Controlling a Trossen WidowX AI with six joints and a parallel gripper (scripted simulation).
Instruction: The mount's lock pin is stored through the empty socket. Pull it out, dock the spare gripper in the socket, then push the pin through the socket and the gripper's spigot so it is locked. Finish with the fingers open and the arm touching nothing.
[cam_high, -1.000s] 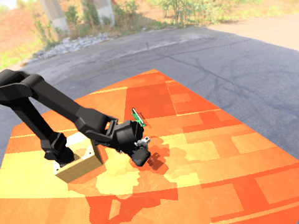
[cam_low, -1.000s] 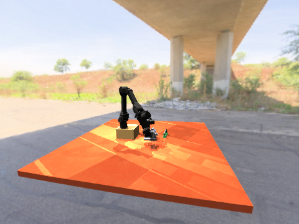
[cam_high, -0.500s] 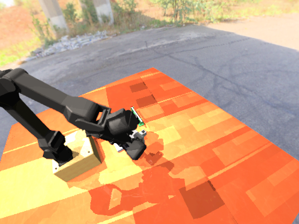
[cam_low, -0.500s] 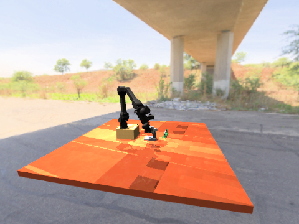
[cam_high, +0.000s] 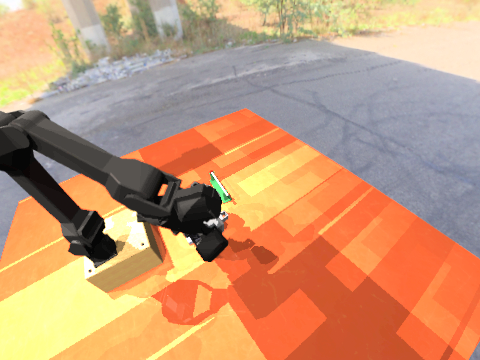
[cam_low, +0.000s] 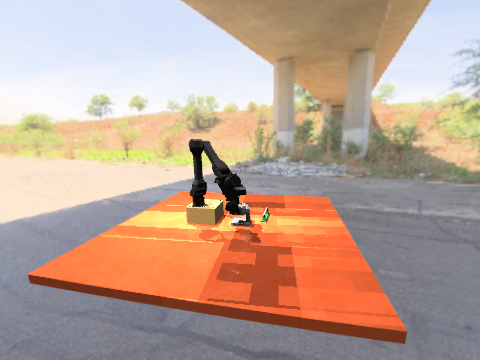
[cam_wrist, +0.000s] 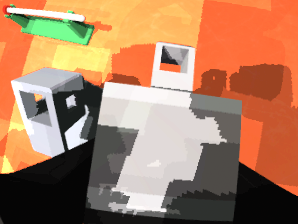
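My gripper tip is now 140 mm short of the green slanted bar, 200 mm to the right of it and 80 mm above it. From my gripper tip the other things lie so: mount: 10 mm ahead, 100 mm to the left, 50 mm below; then spare gripper: 20 mm above.
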